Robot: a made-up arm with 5 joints. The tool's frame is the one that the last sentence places.
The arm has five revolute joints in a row. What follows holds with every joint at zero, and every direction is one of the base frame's.
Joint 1 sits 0.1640 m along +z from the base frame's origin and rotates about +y.
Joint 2 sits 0.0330 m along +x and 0.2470 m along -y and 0.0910 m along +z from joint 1 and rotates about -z.
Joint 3 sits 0.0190 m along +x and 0.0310 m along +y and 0.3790 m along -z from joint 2 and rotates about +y.
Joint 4 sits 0.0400 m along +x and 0.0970 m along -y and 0.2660 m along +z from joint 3 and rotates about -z.
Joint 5 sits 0.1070 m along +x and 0.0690 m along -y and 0.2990 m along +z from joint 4 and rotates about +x.
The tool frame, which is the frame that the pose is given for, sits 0.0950 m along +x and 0.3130 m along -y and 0.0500 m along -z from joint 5; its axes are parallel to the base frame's.
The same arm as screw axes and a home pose.
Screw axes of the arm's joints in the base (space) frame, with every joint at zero. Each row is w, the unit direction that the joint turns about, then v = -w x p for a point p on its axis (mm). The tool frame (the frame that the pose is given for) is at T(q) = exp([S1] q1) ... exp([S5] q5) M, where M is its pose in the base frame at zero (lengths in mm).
S1: w 0 1 0 v -164 0 0
S2: w 0 0 -1 v 247 33 0
S3: w 0 1 0 v 124 0 52
S4: w 0 0 -1 v 313 92 0
S5: w 1 0 0 v 0 441 382
M =
1 0 0 294
0 1 0 -695
0 0 1 391
0 0 0 1

